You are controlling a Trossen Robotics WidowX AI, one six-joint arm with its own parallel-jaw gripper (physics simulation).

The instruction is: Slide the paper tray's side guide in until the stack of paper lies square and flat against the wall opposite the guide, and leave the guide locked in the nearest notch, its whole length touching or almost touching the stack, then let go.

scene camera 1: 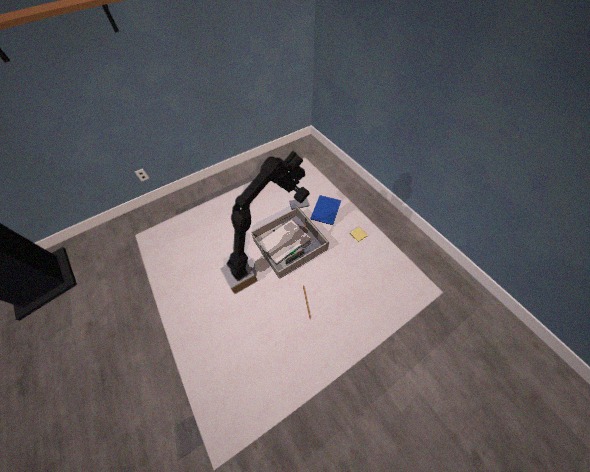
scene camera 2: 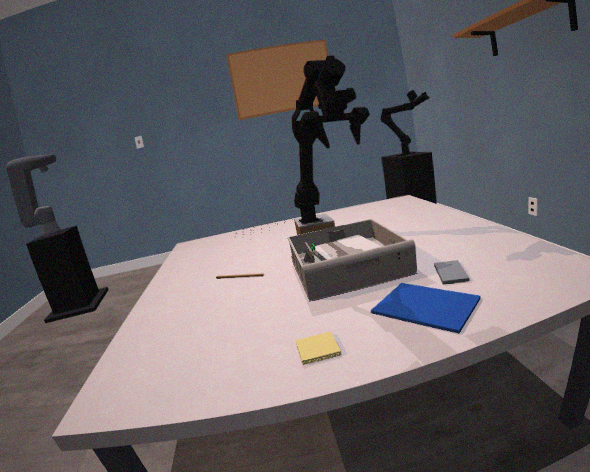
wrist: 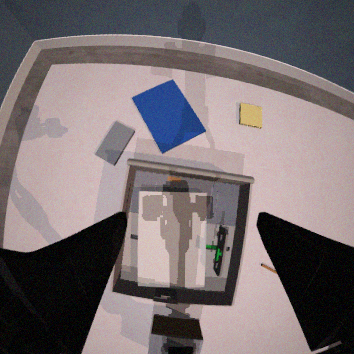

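Note:
The grey paper tray stands on the table. The white paper stack lies inside, turned slightly askew to the tray, with a strip of floor between it and the left wall in the wrist view. The dark side guide with a green tab stands at the stack's right in the wrist view, a gap between them. My gripper is open and empty, high above the tray. Shadows cover part of the stack.
A blue notebook, a grey block and a yellow pad lie beyond the tray's far wall in the wrist view. A pencil lies beside the tray, on the guide's side.

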